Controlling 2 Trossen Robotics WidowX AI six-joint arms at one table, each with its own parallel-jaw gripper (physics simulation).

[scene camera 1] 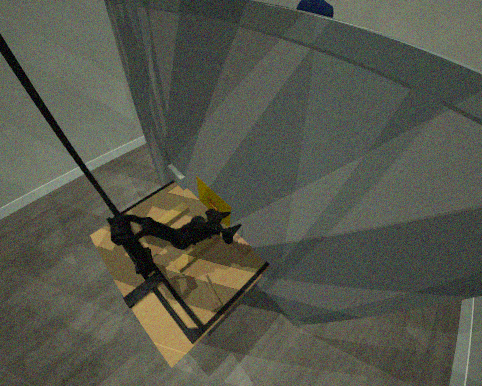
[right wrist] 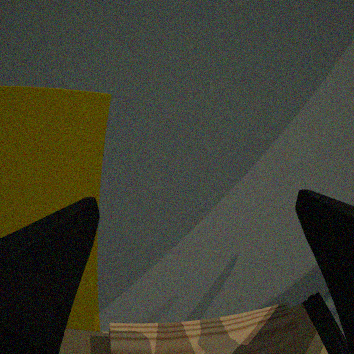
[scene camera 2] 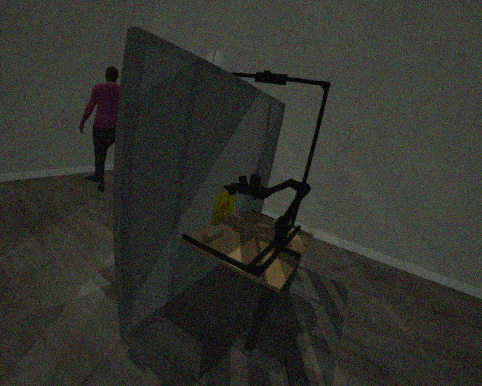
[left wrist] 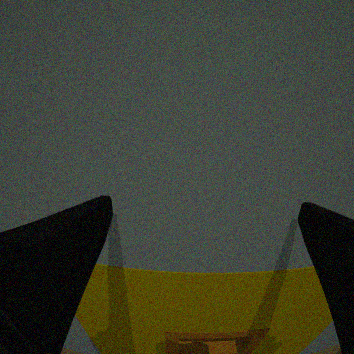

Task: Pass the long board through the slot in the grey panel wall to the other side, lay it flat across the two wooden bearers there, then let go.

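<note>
An upright yellow panel (scene camera 1: 207, 195) (scene camera 2: 223, 205) (left wrist: 200, 295) (right wrist: 50, 150) stands at the table's far edge. An orange frame (left wrist: 215, 334) shows low on it in the left wrist view. My left gripper (scene camera 2: 234, 183) (left wrist: 209, 210) is open and empty, above the tabletop and facing the panel. My right gripper (scene camera 1: 234, 220) (right wrist: 200, 204) is open and empty, near the panel's side edge. A wooden block (right wrist: 142, 328) with striped grain shows low in the right wrist view, beyond the fingers; I cannot tell whether it is a bearer. The long board cannot be made out for certain.
The wooden table (scene camera 1: 155, 322) (scene camera 2: 280, 275) has black rails (scene camera 1: 237, 297) (scene camera 2: 215, 251) along its edges. A black post (scene camera 1: 60, 130) (scene camera 2: 316, 135) rises beside it. A tall grey screen (scene camera 1: 350, 175) (scene camera 2: 160, 125) stands behind the panel. A person (scene camera 2: 106, 107) stands beyond the screen.
</note>
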